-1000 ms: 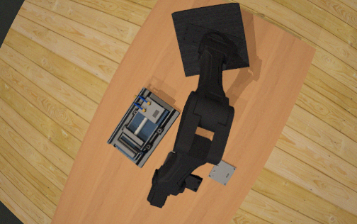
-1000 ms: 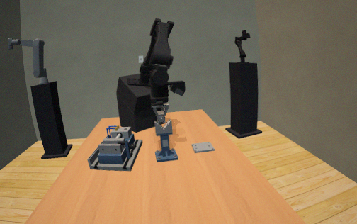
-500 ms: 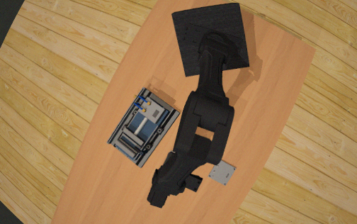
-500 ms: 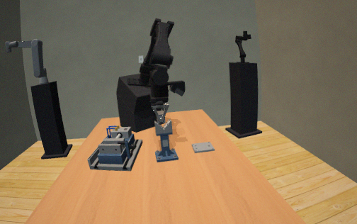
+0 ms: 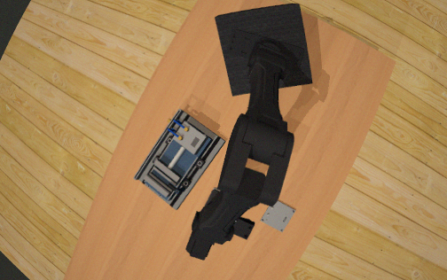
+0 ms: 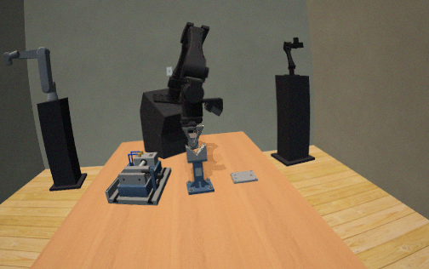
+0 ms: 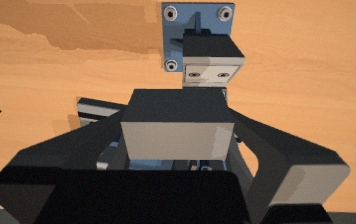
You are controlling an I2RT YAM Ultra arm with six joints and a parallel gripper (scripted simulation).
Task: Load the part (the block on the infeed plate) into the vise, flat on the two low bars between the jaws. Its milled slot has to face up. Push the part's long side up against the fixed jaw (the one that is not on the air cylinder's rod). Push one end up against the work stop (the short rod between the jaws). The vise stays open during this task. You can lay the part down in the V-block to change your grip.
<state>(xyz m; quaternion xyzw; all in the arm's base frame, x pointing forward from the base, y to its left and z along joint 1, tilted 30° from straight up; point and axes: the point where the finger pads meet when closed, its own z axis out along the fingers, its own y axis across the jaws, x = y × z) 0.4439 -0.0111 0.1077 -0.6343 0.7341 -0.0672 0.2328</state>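
My hand is right at the part. Also, from my hand: black rod (2 cm ahead, 18 cm to the right, 8 cm below); cylinder rod (8 cm behind, 20 cm to the right, 9 cm below); moving jaw (2 cm behind, 21 cm to the right, 9 cm below).
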